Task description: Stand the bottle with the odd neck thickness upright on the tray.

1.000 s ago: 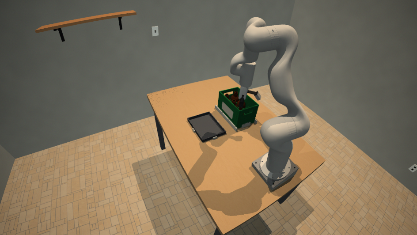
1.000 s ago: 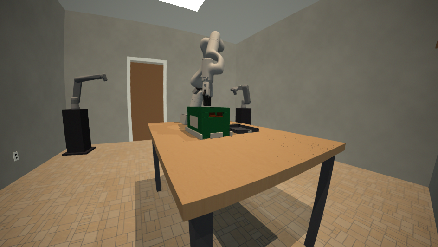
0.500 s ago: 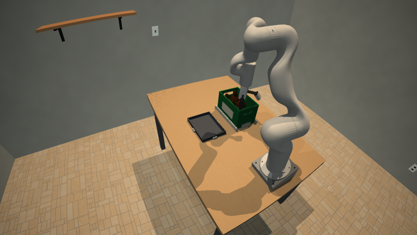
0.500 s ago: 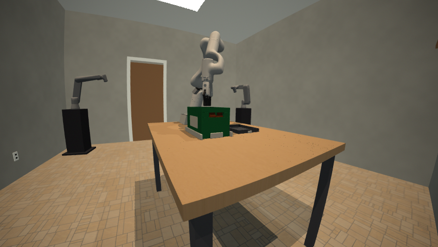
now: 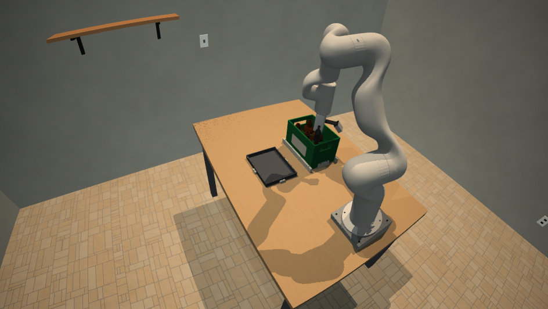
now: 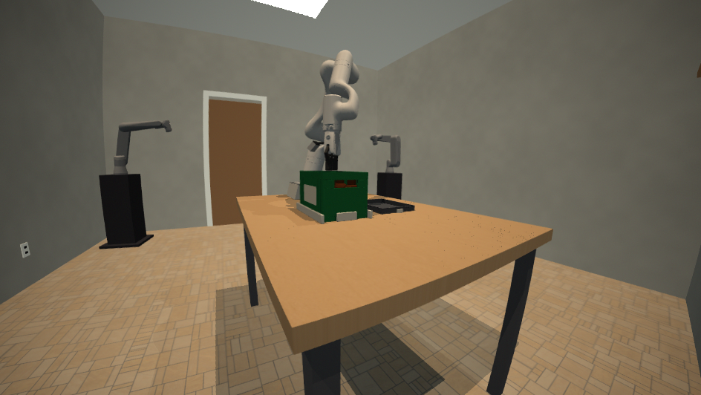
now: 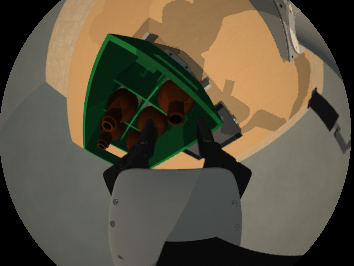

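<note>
My gripper is now 110 mm above the brown bottle. Round my hand: black tray: 40 mm ahead, 240 mm to the left, 180 mm below; then green crate: 90 mm ahead, 30 mm to the right, 110 mm below.
</note>
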